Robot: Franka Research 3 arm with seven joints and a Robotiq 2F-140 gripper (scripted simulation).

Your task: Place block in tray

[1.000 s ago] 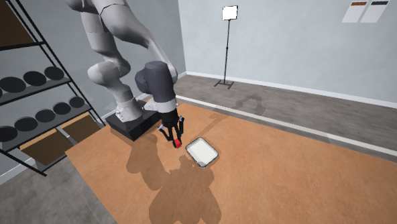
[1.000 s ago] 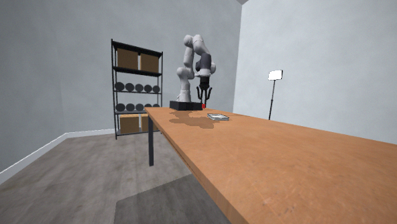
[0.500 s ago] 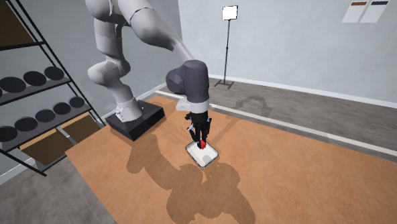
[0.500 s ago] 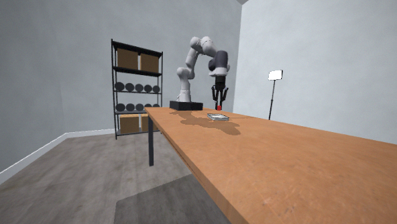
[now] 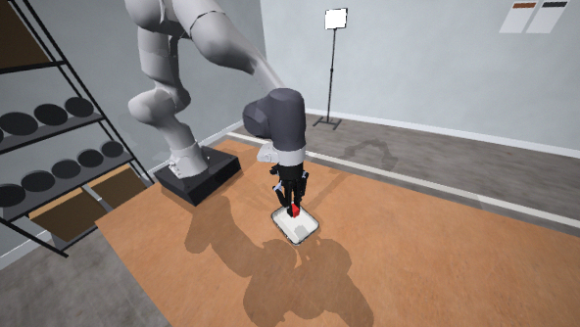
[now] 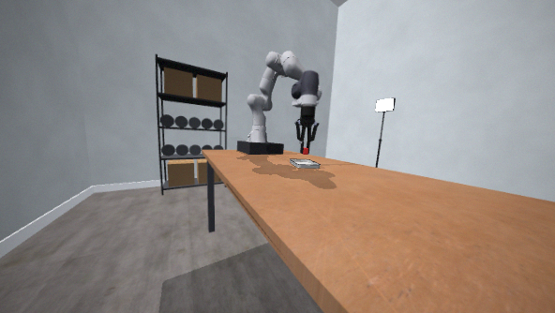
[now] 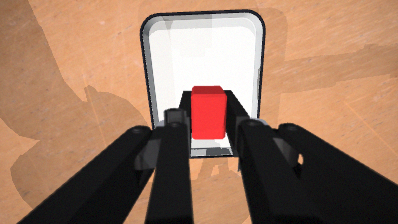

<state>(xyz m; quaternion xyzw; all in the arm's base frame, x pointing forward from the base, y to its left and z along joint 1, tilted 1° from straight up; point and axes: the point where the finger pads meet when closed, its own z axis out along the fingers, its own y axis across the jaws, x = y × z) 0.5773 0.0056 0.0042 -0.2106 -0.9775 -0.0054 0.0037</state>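
Right now my hand is 80 mm above the white tray. Also, from my hand: red block 20 mm below.
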